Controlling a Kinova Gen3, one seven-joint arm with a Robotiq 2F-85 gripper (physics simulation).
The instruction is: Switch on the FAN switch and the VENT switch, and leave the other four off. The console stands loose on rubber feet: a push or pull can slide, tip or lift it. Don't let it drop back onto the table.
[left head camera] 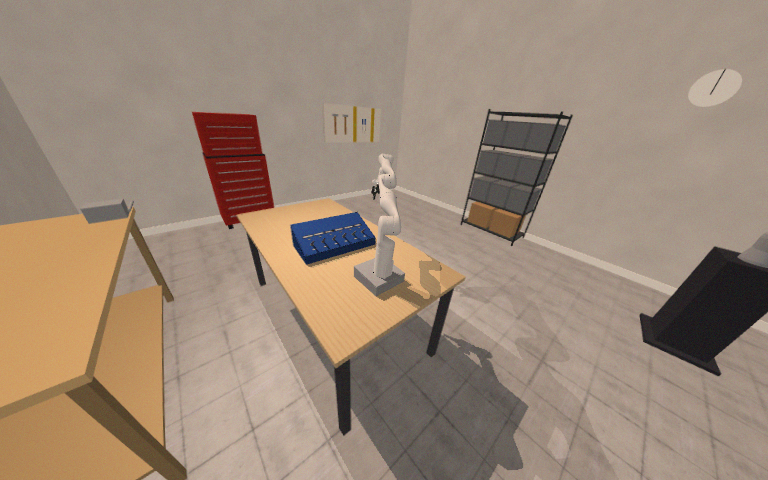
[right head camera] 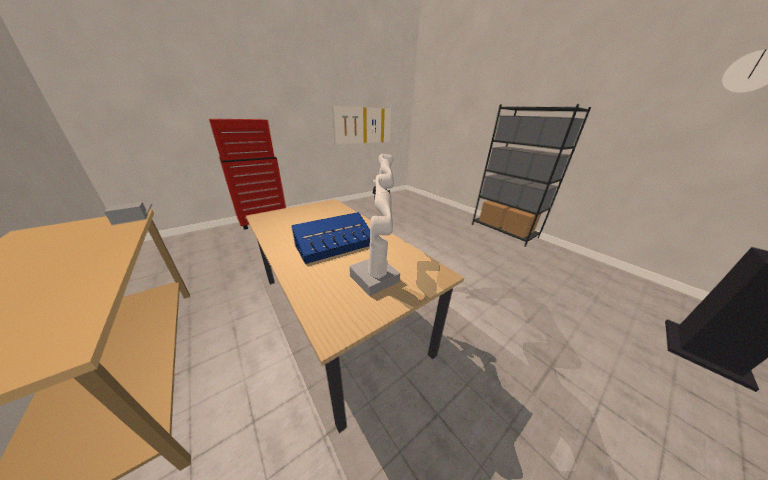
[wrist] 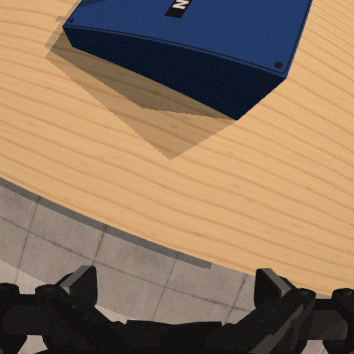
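Where they show: gripper, fingertip midpoint: (left head camera: 378,201) (wrist: 175,286); arm's base, link origin: (left head camera: 381,272) (right head camera: 376,272).
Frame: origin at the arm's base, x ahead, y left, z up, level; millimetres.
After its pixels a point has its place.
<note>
The blue console (left head camera: 330,226) @[x 538, y -46, z 63 mm] (right head camera: 328,226) @[x 547, y -34, z 65 mm] (wrist: 185,30) @[x 476, y -276, z 56 mm] stands on the wooden table (left head camera: 339,316) @[x -43, y 319, z -65 mm] (right head camera: 334,322) @[x -89, y 329, z -65 mm] (wrist: 200,200) @[x 550, y -433, z -65 mm], with a row of small switches on its sloped face. The switch labels are too small to read in the head views. In the wrist view one end of the console shows at the top, with a cut-off label ending in "N"; no switch levers show there. My gripper (left head camera: 374,192) @[x 511, y -485, z 162 mm] (wrist: 175,286) @[x 511, y -485, z 162 mm] is open and empty. It hangs above the table's far edge, beyond the console's end and apart from it. In the right head view the arm mostly hides the gripper.
The arm's grey base (left head camera: 378,278) @[x -24, y 51, z 0 mm] (right head camera: 373,277) @[x -25, y 45, z 3 mm] stands on the table near the console's right end. A second wooden table (left head camera: 50,271) (right head camera: 56,271) stands at the left. A red tool cabinet (left head camera: 237,175) (right head camera: 252,181) and a shelf rack (left head camera: 518,114) (right head camera: 538,107) stand farther back.
</note>
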